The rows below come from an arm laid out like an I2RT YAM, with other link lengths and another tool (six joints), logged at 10 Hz.
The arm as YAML. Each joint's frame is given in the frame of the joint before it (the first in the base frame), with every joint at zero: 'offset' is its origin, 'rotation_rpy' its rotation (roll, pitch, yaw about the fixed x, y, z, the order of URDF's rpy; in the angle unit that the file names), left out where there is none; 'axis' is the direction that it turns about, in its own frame. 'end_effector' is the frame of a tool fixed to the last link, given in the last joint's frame.
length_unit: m
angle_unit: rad
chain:
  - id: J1
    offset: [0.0, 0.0, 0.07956]
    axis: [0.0, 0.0, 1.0]
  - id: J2
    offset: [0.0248, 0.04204, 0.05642]
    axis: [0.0, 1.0, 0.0]
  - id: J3
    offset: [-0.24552, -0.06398, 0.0]
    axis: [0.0, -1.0, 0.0]
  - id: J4
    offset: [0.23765, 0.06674, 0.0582]
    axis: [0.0, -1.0, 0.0]
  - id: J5
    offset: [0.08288, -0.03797, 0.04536]
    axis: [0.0, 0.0, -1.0]
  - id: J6
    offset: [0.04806, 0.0, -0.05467]
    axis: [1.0, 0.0, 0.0]
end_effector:
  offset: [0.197, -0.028, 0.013]
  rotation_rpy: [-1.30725, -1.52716, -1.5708]
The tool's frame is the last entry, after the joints.
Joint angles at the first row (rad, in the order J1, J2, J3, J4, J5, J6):
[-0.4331 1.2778 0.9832 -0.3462 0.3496 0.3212]
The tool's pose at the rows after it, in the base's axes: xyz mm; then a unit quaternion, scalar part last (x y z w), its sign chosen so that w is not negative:
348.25, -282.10, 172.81, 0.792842, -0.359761, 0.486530, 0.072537
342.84, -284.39, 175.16, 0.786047, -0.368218, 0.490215, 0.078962
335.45, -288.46, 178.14, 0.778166, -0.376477, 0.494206, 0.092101
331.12, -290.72, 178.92, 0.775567, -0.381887, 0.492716, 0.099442
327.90, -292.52, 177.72, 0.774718, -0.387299, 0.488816, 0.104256
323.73, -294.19, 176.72, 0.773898, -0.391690, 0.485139, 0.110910
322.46, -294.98, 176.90, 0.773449, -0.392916, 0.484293, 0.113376
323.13, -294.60, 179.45, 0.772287, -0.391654, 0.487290, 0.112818
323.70, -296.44, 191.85, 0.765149, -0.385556, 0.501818, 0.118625
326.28, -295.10, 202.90, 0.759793, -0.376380, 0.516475, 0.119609
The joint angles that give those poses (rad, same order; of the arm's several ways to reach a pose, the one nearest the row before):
[-0.4335 1.2749 0.9818 -0.3495 0.3668 0.3305]
[-0.4334 1.2631 0.9735 -0.3479 0.3869 0.3449]
[-0.4327 1.2498 0.9592 -0.3384 0.4201 0.3541]
[-0.4326 1.2486 0.9602 -0.3444 0.4386 0.3598]
[-0.4334 1.2540 0.9652 -0.3543 0.4512 0.3665]
[-0.4334 1.2552 0.9649 -0.3613 0.4672 0.3703]
[-0.4338 1.2557 0.9656 -0.3632 0.4725 0.3707]
[-0.4327 1.2508 0.9664 -0.3618 0.4717 0.3697]
[-0.4321 1.2286 0.9608 -0.3388 0.4801 0.3551]
[-0.4265 1.2040 0.9511 -0.3146 0.4804 0.3406]

